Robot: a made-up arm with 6 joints.
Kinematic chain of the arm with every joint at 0, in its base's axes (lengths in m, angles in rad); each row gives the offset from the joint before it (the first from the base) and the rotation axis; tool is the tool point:
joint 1: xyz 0 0 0.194 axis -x
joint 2: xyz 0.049 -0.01 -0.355 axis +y
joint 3: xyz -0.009 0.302 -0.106 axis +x
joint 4: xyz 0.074 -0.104 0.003 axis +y
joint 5: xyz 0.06 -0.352 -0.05 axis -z
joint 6: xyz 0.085 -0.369 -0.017 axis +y
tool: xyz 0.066 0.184 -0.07
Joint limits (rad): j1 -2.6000..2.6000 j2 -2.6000..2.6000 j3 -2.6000..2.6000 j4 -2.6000..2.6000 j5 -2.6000..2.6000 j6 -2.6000..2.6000
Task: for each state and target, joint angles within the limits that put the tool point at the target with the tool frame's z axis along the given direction. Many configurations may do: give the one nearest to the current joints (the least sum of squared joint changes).
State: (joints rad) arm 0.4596 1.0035 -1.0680 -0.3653 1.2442 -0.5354
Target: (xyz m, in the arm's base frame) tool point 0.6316 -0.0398 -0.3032 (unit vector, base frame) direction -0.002 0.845 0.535
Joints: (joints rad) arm 0.2480 1.4619 -1.3409 -0.7087 0.6820 -0.1303
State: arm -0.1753 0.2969 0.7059 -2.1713 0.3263 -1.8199
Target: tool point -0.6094 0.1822 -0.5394 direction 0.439 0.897 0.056
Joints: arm -0.1691 1.0604 1.3713 -2.0214 0.5333 -1.4866
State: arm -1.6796 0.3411 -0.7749 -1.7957 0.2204 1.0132
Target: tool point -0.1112 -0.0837 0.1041 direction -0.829 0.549 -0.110
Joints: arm -1.6261 -0.5235 -0.6740 -2.3850 0.1188 0.6865
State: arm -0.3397 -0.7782 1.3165 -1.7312 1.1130 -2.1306
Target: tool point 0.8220 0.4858 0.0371 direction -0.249 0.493 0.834
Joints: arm -0.8784 -1.3030 1.6094 -1.1989 0.2726 -2.0121
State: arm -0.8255 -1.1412 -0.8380 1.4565 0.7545 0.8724
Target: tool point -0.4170 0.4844 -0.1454 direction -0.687 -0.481 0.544
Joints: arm -0.6955 -1.7872 -1.3350 1.1961 1.1602 0.5845
